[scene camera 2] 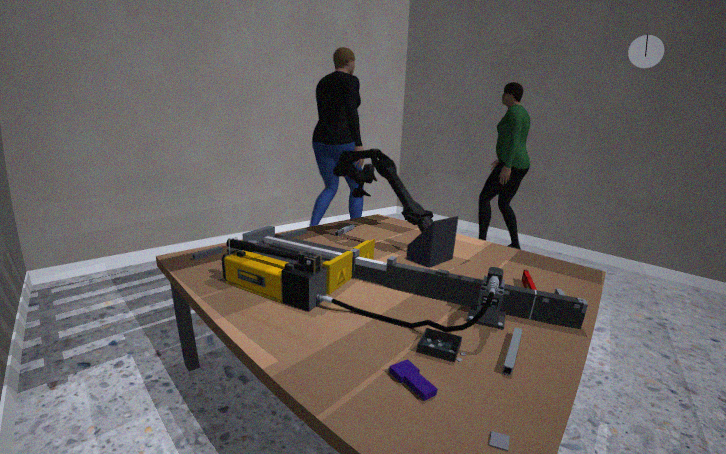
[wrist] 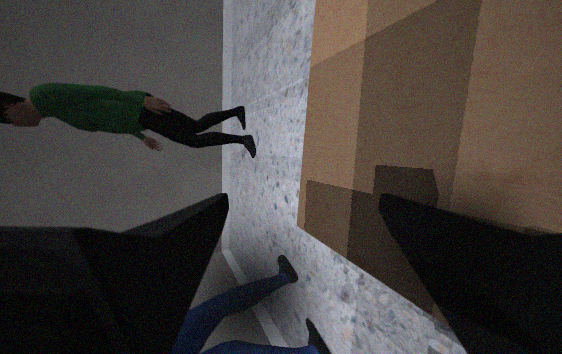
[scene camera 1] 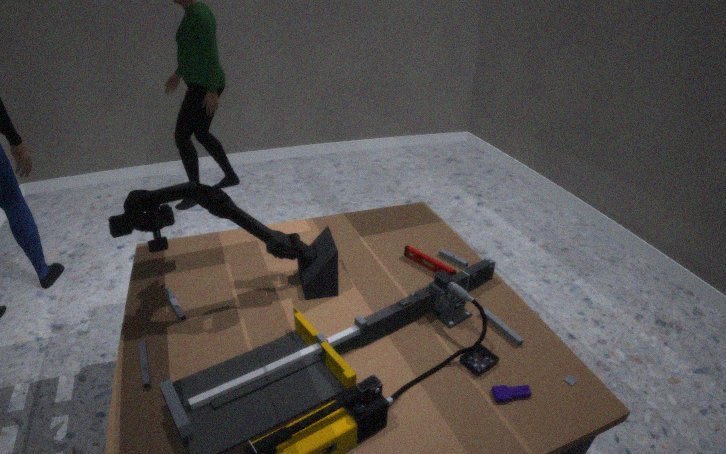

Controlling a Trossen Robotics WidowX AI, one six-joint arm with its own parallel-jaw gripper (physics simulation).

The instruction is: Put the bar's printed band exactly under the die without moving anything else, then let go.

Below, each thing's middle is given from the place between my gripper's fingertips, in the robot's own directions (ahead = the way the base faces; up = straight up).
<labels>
My hand is 79 cm short of the yellow and black unit [scene camera 1: 357, 413], 45 cm to the right of it and 13 cm above it.
</labels>
